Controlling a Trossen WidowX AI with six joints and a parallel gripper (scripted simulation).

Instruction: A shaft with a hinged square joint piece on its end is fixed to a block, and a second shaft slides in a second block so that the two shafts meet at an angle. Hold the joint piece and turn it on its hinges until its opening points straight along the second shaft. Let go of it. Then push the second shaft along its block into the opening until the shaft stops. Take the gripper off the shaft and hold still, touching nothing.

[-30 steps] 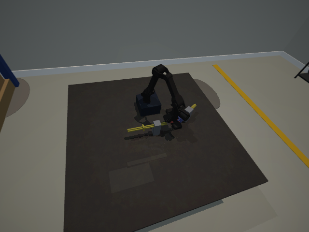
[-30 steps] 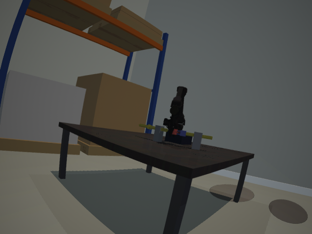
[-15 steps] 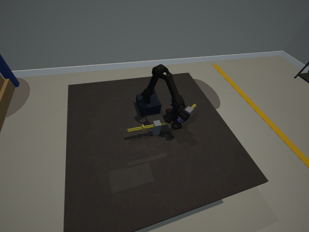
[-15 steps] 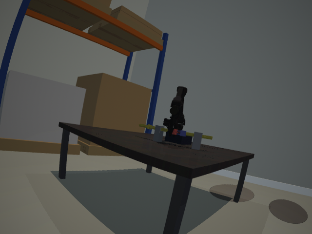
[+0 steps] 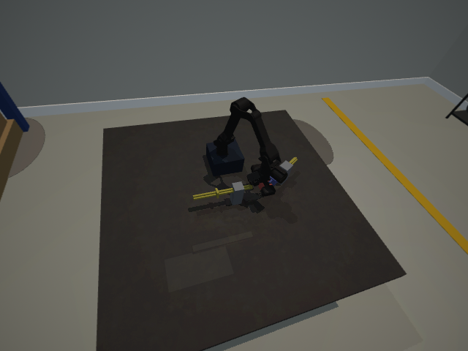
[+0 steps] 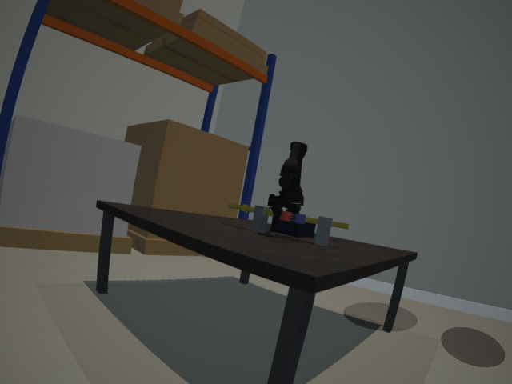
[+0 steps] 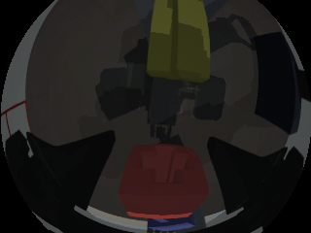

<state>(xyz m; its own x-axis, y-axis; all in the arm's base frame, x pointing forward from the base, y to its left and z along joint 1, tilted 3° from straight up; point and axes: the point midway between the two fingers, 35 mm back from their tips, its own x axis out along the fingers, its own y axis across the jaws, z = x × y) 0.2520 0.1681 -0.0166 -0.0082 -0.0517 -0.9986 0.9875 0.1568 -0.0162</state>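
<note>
The red joint piece is 20 mm to the left of my gripper tip and 40 mm above it.
</note>
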